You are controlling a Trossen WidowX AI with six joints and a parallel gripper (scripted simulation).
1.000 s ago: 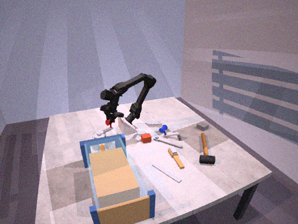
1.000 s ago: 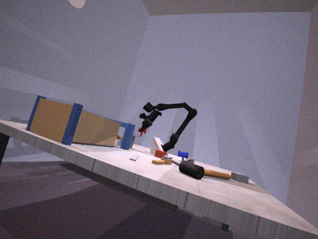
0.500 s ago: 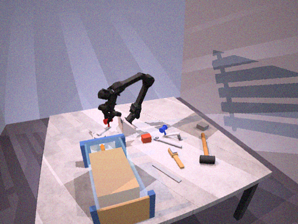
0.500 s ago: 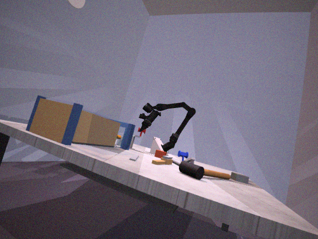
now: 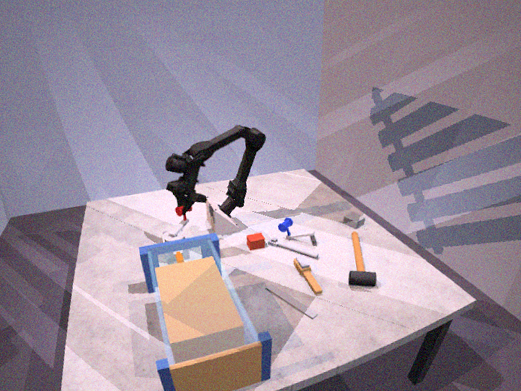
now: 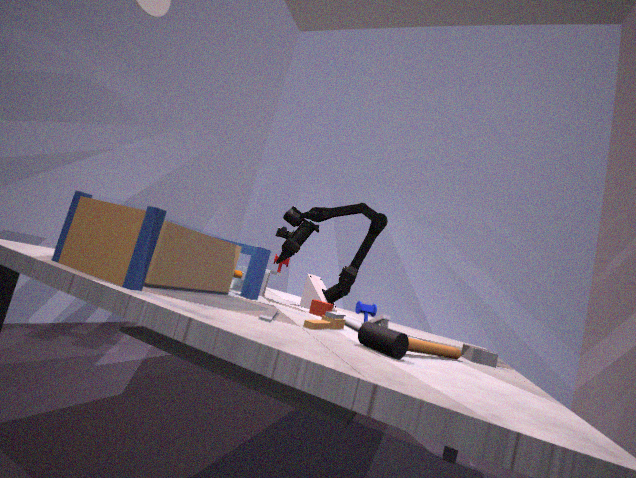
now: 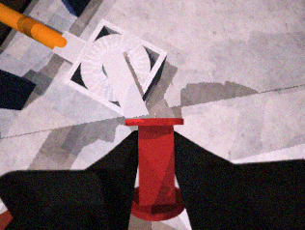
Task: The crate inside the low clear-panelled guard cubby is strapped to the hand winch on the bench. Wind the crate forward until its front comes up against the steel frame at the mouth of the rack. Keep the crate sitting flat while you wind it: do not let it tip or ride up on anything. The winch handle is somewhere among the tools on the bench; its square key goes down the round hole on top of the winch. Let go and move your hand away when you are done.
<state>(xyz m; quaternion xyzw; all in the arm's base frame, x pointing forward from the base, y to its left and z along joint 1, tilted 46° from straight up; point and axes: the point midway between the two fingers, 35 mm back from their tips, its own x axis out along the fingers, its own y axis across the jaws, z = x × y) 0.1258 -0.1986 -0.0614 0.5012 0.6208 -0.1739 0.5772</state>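
The pale winch body lies 6 cm ahead of my gripper tip, 5 cm to the right of it and 10 cm below it. Round my gripper tip: red winch handle grip (1 cm behind, 1 cm to the left); then winch handle (2 cm ahead, 1 cm to the right, 3 cm below); then clear-panelled cubby (48 cm ahead, 1 cm to the right, 2 cm below).
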